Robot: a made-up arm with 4 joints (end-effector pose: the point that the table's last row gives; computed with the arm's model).
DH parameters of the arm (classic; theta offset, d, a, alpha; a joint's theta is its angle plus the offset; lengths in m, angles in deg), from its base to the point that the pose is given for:
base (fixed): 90 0.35 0.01 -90
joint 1: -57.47 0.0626 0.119 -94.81
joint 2: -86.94 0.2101 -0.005 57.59
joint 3: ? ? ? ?
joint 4: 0 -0.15 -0.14 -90
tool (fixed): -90 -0.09 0 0
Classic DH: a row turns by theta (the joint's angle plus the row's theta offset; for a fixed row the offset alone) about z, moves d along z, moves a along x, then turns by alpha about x.
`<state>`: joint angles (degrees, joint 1 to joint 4).
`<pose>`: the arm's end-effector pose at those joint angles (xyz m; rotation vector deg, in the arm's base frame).
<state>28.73 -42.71 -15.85 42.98</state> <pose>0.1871 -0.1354 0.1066 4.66 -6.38 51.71</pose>
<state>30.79 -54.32 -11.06 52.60</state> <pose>0.2285 -0.0969 0.1066 10.75 -7.61 59.79</pose>
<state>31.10 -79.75 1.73 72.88</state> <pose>0.2858 0.0262 0.0993 29.29 -8.88 79.17</pose>
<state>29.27 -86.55 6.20 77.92</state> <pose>0.2920 0.0701 0.0982 36.34 -10.19 84.48</pose>
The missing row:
joint 3: 84.3 0.1778 -0.19 -90
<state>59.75 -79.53 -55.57 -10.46</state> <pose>0.3507 0.2699 0.2855 -84.50 -20.78 122.83</pose>
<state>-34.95 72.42 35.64 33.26</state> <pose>-0.4494 0.2932 0.6370 38.26 65.45 -71.44</pose>
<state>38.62 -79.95 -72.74 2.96</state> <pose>0.3543 0.3654 0.3193 -72.50 -17.92 126.93</pose>
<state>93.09 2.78 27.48 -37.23</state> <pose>-0.3501 -0.1557 0.3570 -127.25 -14.35 -33.34</pose>
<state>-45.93 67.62 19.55 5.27</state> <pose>-0.4852 0.1233 0.5796 38.42 75.16 -31.19</pose>
